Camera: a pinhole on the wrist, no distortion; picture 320 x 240 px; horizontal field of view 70.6 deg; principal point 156.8 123.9 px. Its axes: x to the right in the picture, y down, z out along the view. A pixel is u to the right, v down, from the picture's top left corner.
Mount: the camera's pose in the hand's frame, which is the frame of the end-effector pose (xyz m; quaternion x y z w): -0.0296 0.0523 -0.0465 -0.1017 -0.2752 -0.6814 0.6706
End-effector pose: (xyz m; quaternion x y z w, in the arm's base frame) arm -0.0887 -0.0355 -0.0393 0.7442 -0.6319 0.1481 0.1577
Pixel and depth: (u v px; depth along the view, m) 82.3 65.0 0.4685
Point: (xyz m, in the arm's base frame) -0.5350 0.0202 -0.3336
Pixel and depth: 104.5 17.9 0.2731
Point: -0.3562 0.0681 -0.2228
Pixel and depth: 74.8 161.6 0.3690
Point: -0.4458 -0.1372 -0.2272
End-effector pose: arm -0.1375 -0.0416 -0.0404 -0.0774 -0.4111 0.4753 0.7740
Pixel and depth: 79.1 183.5 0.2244
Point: -0.3811 0.0399 -0.0968
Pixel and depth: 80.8 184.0 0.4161
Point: -0.5815 0.0937 -0.0792
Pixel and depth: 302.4 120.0 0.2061
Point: -0.3213 -0.1428 0.0100
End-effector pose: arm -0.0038 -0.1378 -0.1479 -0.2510 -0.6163 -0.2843 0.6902
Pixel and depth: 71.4 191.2 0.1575
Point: 0.0798 0.0414 -0.1553
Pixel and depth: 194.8 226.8 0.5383
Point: -0.1701 0.3937 -0.0130
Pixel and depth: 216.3 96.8 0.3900
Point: -0.1289 0.2126 -0.2829
